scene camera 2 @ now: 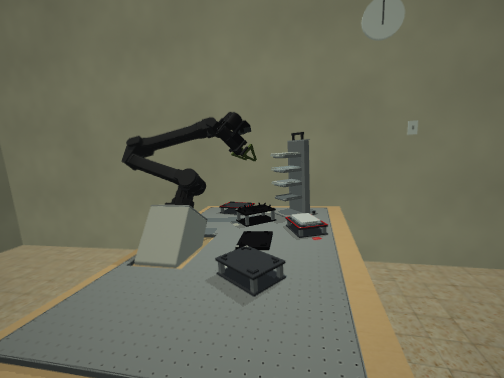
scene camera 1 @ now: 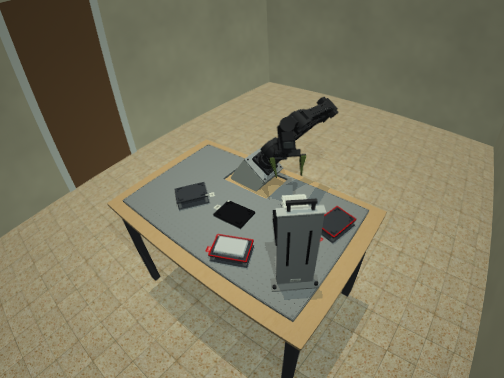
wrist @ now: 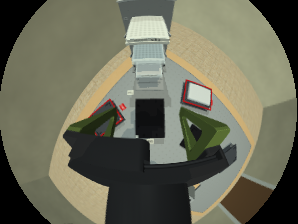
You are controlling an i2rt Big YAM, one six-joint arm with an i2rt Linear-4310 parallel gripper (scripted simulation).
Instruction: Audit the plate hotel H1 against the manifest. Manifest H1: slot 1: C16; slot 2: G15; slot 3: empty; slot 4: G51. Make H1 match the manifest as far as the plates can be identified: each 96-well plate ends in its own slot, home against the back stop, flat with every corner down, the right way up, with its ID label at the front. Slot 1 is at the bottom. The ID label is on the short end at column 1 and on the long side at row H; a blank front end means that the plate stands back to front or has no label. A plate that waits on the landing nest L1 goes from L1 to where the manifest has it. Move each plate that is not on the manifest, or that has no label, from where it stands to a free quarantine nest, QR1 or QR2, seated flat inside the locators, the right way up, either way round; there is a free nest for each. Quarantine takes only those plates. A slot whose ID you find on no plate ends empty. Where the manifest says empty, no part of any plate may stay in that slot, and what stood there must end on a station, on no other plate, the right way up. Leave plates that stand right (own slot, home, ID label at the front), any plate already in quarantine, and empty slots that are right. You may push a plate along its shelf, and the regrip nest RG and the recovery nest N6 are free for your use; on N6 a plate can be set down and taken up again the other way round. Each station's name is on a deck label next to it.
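Observation:
Gripper (wrist: 148,110) in sight. Grey plate hotel H1 (scene camera 1: 299,227), visible too at (scene camera 2: 302,205).

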